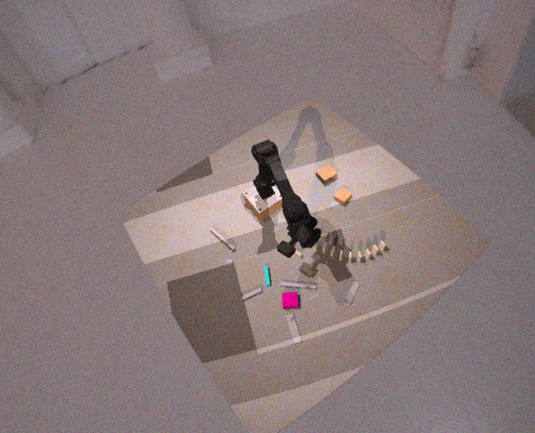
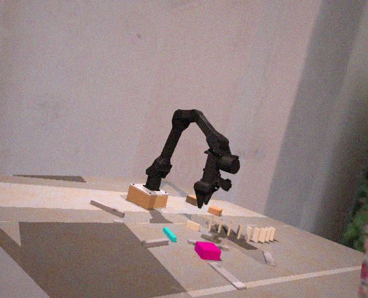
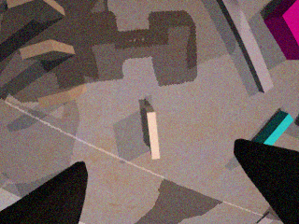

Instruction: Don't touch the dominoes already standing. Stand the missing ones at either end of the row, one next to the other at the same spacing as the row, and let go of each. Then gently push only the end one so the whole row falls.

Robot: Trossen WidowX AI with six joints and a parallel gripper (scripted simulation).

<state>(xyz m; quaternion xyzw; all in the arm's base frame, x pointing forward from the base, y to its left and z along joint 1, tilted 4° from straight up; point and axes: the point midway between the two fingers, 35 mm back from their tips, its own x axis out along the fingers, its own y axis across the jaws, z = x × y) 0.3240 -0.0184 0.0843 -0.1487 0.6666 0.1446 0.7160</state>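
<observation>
Right now the teal bar is 10 mm ahead of my gripper tip, 160 mm to the right of it and 90 mm below it. The rest, counted from my gripper tip: magenta block: 160 mm ahead, 130 mm to the right, 80 mm below.
</observation>
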